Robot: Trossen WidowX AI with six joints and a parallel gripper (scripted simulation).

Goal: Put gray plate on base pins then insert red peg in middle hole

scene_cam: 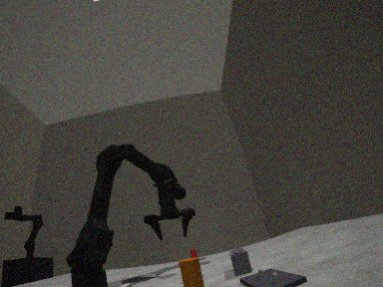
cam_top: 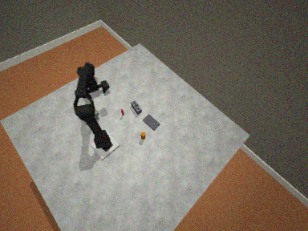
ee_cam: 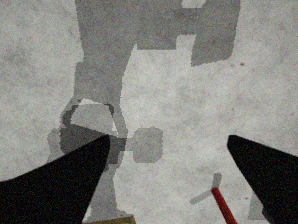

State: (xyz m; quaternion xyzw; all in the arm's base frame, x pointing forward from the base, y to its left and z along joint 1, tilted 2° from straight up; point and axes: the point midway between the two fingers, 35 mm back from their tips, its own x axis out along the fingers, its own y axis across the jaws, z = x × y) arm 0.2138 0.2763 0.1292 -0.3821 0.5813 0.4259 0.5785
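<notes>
Right now my gripper tip is 14 cm short of the gray plate, 24 cm to the left of it and 8 cm above it. Also, from my gripper tip: red peg 4 cm ahead, 19 cm to the right, 8 cm below; then small orange block 43 cm to the right, 8 cm below; then dark flat base 13 cm ahead, 40 cm to the right, 11 cm below.
</notes>
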